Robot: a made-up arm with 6 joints.
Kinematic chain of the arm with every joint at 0, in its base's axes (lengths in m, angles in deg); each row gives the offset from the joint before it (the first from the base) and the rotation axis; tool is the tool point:
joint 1: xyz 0 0 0.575 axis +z
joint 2: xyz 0 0 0 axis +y
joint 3: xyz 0 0 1.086 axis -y
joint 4: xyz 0 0 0 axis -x
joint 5: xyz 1.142 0 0 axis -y
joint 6: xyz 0 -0.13 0 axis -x
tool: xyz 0 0 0
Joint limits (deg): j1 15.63..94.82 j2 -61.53..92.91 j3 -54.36..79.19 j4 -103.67..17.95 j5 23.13..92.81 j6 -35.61..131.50
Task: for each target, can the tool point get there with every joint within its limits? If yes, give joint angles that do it. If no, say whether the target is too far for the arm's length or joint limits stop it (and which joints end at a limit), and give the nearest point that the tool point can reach.
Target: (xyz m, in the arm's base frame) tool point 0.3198 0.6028 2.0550
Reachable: yes | joints 70.09 -20.10 8.01 -42.78 87.39 -8.48
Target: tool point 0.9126 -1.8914 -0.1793
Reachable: no: joint limits stop it (at a limit: joint 1) | nearest point 0.3906 -0.0257 -0.1793 | short by 1.937 m
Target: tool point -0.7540 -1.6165 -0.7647
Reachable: no: joint limits stop it (at a limit: joint 1, joint 2, joint 3) | nearest point 0.1475 -0.0931 -0.0868 | short by 1.896 m
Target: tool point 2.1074 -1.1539 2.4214
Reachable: no: too far | nearest point 1.4905 0.2820 2.1988 | short by 1.579 m
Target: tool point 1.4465 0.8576 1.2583
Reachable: yes | joints 35.06 31.13 17.84 7.38 59.95 84.97
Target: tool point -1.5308 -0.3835 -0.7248
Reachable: no: joint limits stop it (at a limit: joint 1, joint 2, joint 4) | nearest point -0.0511 0.2399 -0.2627 | short by 1.671 m
